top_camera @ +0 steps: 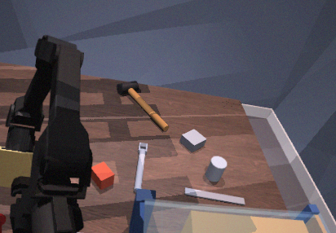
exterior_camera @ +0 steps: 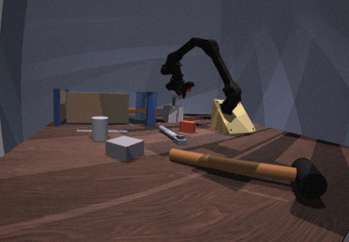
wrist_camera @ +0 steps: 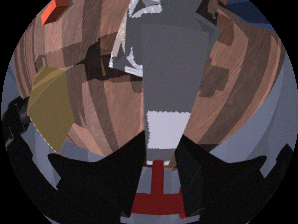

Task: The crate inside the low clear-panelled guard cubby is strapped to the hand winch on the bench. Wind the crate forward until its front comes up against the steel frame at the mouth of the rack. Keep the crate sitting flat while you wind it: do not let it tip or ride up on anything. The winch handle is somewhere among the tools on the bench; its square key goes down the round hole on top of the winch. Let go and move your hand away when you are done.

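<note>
My gripper tip is 50 mm below the red grip, 20 mm past it and 10 mm to the left of it. Round my gripper tip: flat grey bar 440 mm ahead, 340 mm to the left, 140 mm below; then grey winch 110 mm below, 50 mm ahead, 20 mm to the left; then winch handle 20 mm above, 10 mm ahead.
</note>
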